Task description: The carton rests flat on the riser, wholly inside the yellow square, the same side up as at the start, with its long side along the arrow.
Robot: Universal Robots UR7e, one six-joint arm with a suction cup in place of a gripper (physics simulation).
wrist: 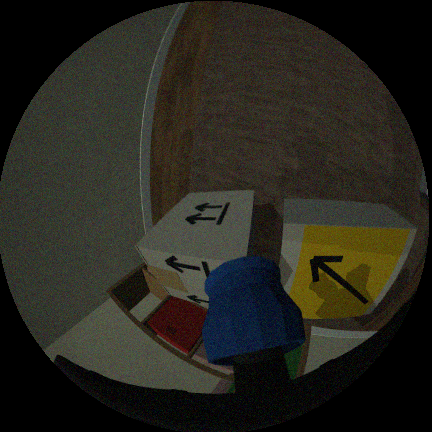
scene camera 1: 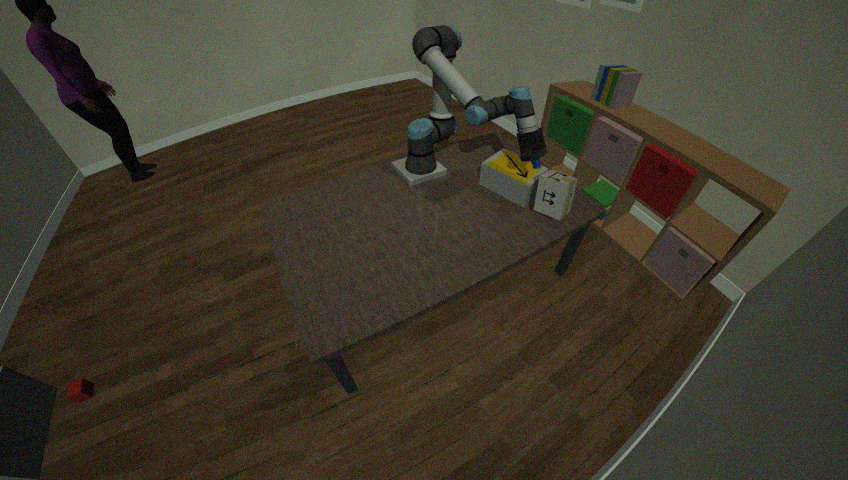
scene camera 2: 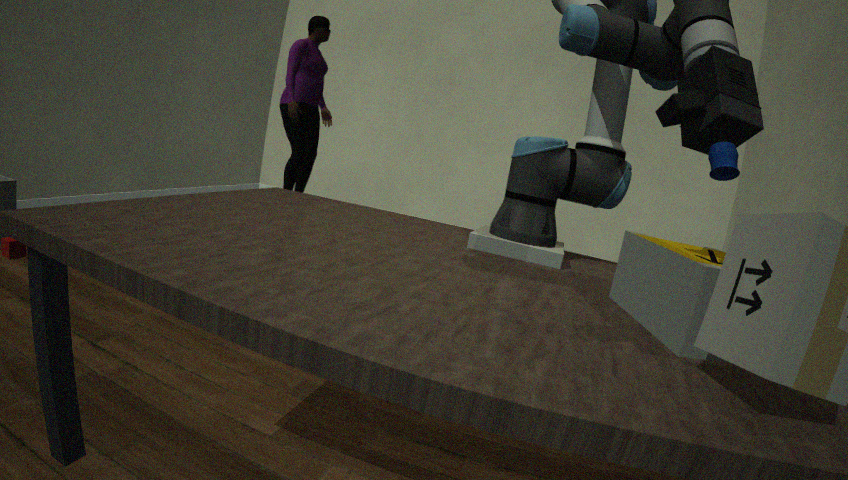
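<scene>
The pale carton is off the riser, tipped over beside its end. Its printed arrows point sideways in scene camera 2, and it leans. A dark shadow lies under it; whether it fully rests on the table is unclear. The grey riser stands on the table, with the yellow square and black arrow on top uncovered. My blue suction cup hangs above, apart from the carton, holding nothing.
The table bears the riser near its edge. A shelf unit with coloured bins stands beyond that end. A person stands by the wall. A red cube lies on the floor.
</scene>
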